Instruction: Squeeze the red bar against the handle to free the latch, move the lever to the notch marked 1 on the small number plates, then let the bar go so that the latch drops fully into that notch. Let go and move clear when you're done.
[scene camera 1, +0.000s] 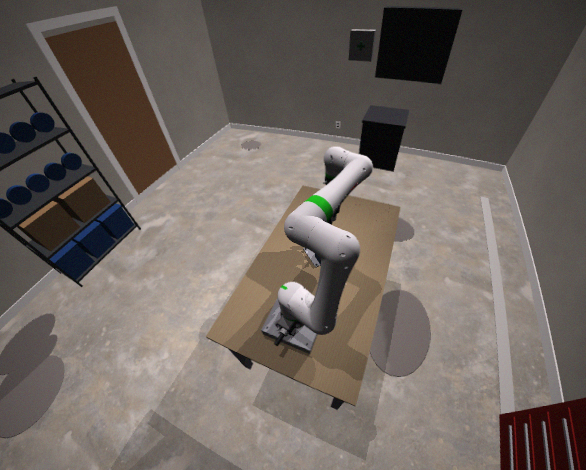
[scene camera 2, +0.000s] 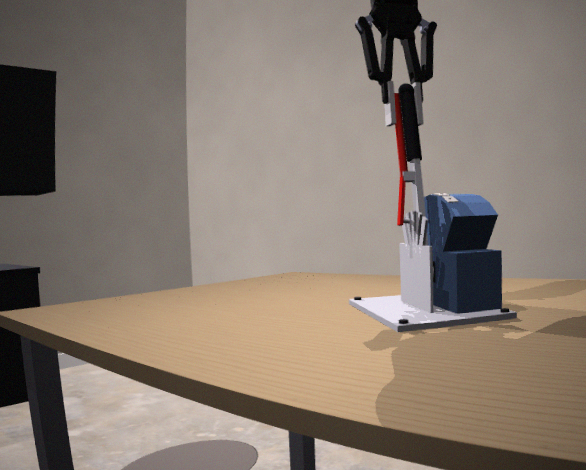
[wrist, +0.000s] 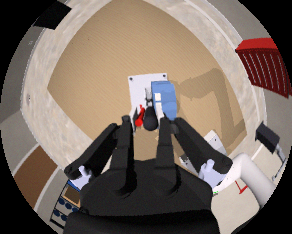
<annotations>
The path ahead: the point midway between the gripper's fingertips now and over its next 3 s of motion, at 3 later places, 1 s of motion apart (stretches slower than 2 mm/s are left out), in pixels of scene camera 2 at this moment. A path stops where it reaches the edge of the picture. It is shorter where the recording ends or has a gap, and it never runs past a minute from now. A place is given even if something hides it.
My gripper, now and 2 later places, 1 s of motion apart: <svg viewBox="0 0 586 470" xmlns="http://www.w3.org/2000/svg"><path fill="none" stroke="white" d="M404 125L400 130L391 143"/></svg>
</annotations>
